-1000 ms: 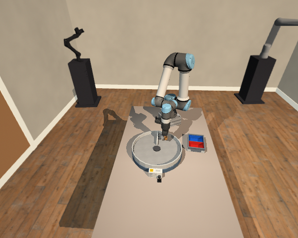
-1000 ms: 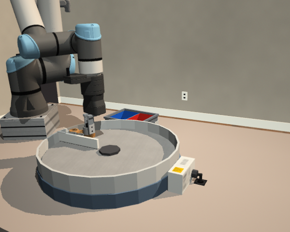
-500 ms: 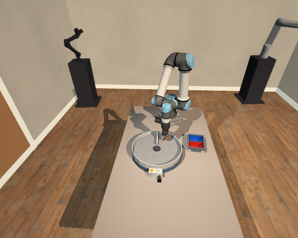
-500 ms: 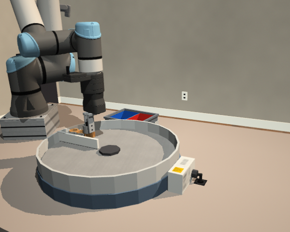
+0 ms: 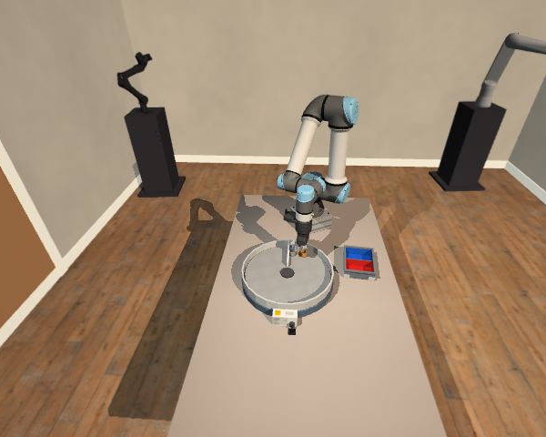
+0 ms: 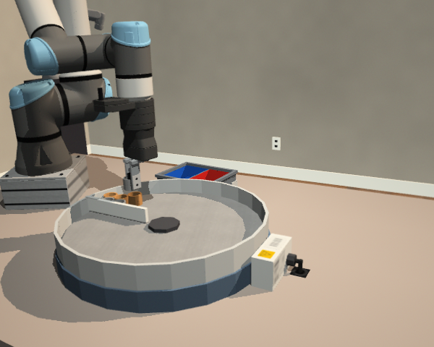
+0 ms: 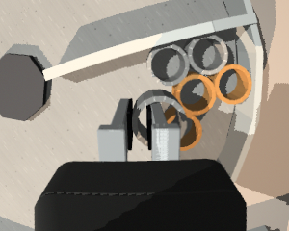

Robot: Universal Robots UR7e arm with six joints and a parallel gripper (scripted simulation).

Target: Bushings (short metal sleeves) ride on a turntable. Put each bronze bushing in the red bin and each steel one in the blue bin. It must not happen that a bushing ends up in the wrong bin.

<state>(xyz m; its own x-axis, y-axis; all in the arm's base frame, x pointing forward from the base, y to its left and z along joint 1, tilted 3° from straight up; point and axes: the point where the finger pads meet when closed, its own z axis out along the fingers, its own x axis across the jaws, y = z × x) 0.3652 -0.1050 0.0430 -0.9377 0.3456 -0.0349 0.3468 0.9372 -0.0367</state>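
Right now my hand is 1 cm short of the bin, 31 cm to the right of it and 10 cm above it. Round my hand: round turntable (10 cm ahead, 5 cm to the right, 7 cm below).
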